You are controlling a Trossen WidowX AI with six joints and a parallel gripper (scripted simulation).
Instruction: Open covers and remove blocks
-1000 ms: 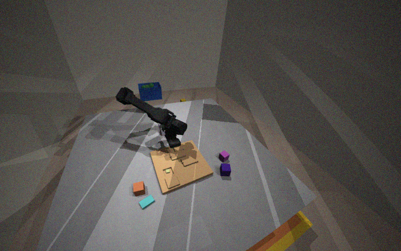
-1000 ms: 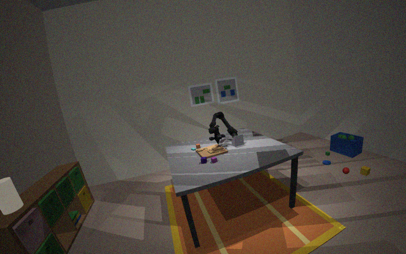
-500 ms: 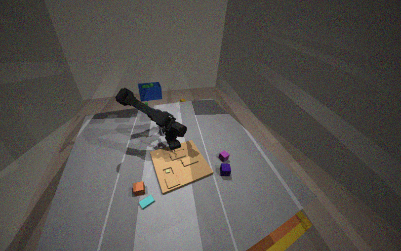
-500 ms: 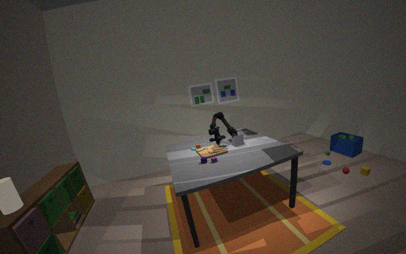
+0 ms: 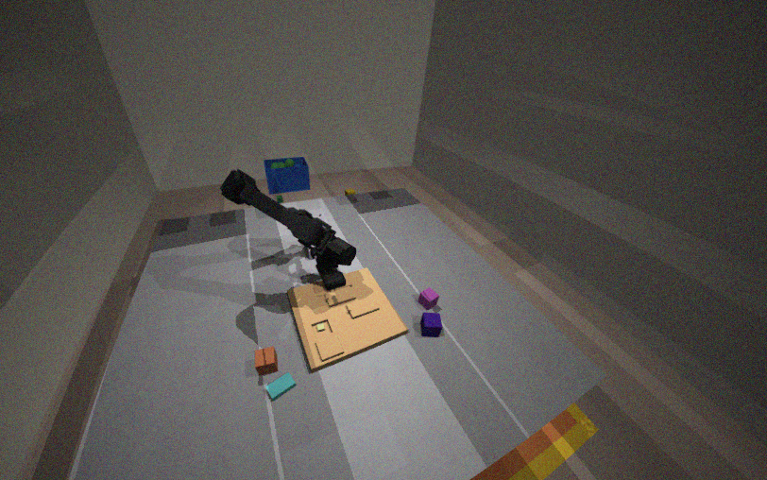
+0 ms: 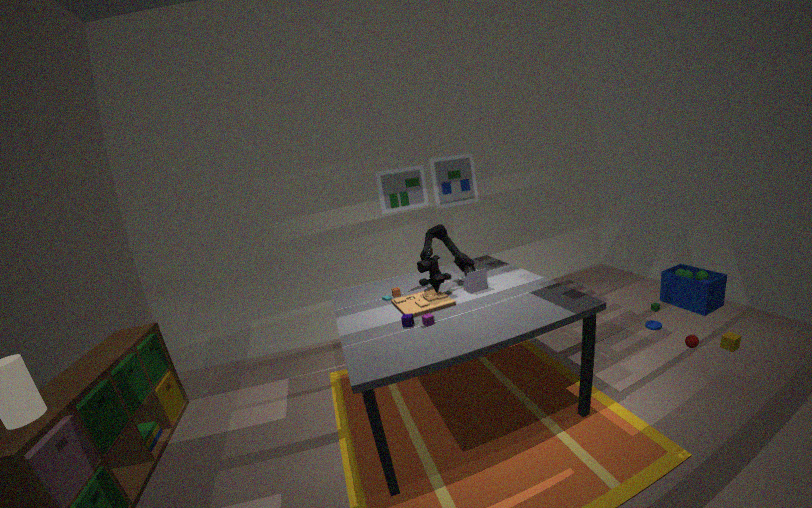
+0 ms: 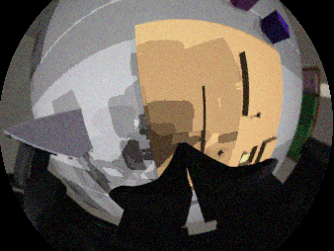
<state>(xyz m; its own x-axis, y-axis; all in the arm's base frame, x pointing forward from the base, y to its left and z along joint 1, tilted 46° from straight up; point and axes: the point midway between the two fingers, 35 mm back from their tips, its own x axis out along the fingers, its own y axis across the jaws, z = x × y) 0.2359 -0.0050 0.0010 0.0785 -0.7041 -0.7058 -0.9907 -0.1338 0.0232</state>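
My gripper tip is now 11 cm short of the tan puzzle board, 1 cm to the right of it and 2 cm above it. From my gripper tip the other things lie so: magenta block: 15 cm ahead, 31 cm to the left, 1 cm below; then orange block: 21 cm ahead, 21 cm to the right, 1 cm below; then teal block: 28 cm ahead, 18 cm to the right, 3 cm below.
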